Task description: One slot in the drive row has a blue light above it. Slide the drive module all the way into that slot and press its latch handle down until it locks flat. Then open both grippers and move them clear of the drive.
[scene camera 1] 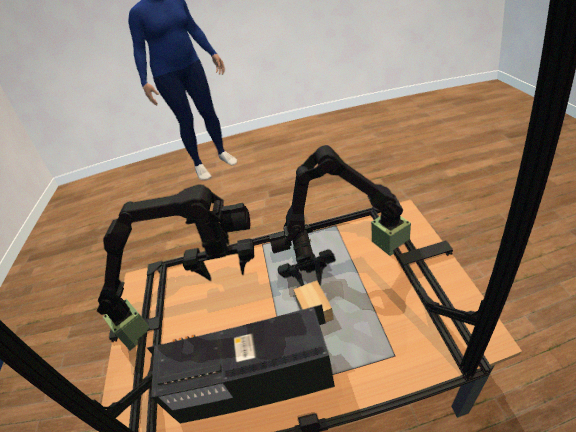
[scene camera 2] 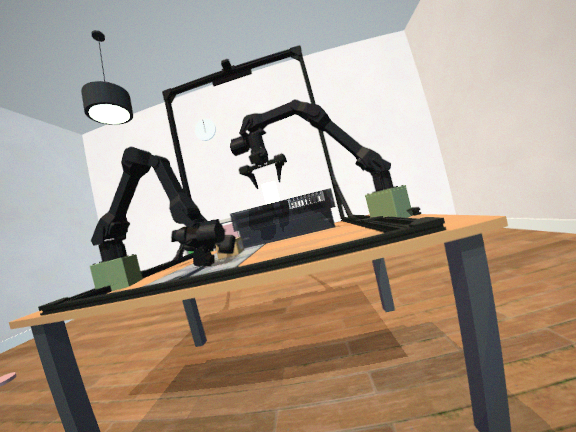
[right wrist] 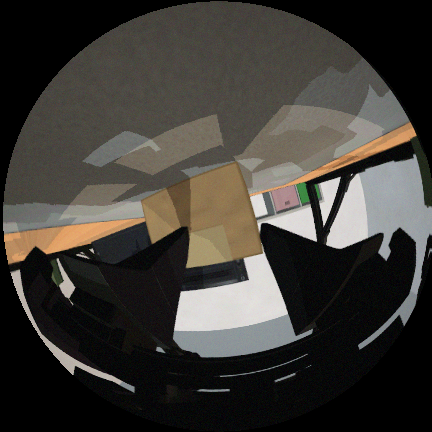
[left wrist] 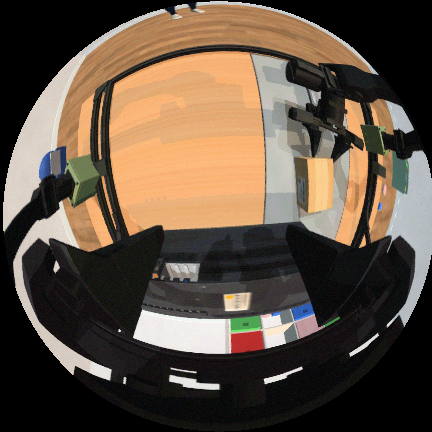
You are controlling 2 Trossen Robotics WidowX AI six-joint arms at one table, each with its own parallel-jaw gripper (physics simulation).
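Places are measured from the left arm's base along level axes (x ahead, y left, z up), in metres.
Pixels of known places: left gripper, fingertip midpoint: (scene camera 1: 226, 277) (scene camera 2: 268, 186) (left wrist: 226, 231); right gripper, fingertip midpoint: (scene camera 1: 312, 288) (scene camera 2: 221, 247) (right wrist: 224, 231) (left wrist: 321, 159); left arm's base, link origin: (scene camera 1: 120, 315) (scene camera 2: 385, 190) (left wrist: 68, 184); right arm's base, link origin: (scene camera 1: 391, 222) (scene camera 2: 114, 259) (left wrist: 384, 140).
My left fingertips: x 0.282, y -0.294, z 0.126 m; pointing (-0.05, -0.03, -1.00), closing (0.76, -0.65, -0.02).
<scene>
For each thing: its top centre in the pictures, then the offset to it from my left fingertips. "pt": a spot on its surface instead. Level surfaces: height alone.
- dark drive chassis, top centre: (left wrist: 223, 304) (scene camera 1: 234, 351) (right wrist: 163, 280) (scene camera 2: 281, 201) dy -0.157, dx -0.129, dz -0.057 m
- small blue spot, surface spot: (left wrist: 186, 281) pt dy -0.065, dx -0.130, dz -0.060 m
- tan box, top centre: (right wrist: 222, 243) (left wrist: 321, 185) (scene camera 1: 312, 298) (scene camera 2: 228, 240) dy -0.135, dx +0.169, dz -0.170 m
- grey mat, surface height: dz -0.230 m
The dark drive chassis (scene camera 1: 200, 357) (scene camera 2: 285, 221) (left wrist: 210, 295) (right wrist: 217, 275) stands at the table's far side from the arms. Pale slot parts (left wrist: 182, 270) and a small blue spot (left wrist: 186, 281) show on its front in the left wrist view. My left gripper (scene camera 1: 226, 276) (scene camera 2: 268, 184) (left wrist: 226, 231) is wide open and empty above the chassis. My right gripper (scene camera 1: 310, 281) (left wrist: 321, 159) (right wrist: 224, 231) is low over the grey mat, its fingers about half apart, with nothing seen between them. The drive module does not show clearly; the right gripper's body covers part of the mat.
A tan box (scene camera 1: 312, 296) (scene camera 2: 231, 250) (left wrist: 320, 185) (right wrist: 210, 215) stands on the grey mat (scene camera 1: 370, 335) (left wrist: 280, 200), in front of the right fingertips and beside the chassis. Black frame rails (scene camera 1: 425, 272) edge the tabletop, with upright posts at the chassis side.
</scene>
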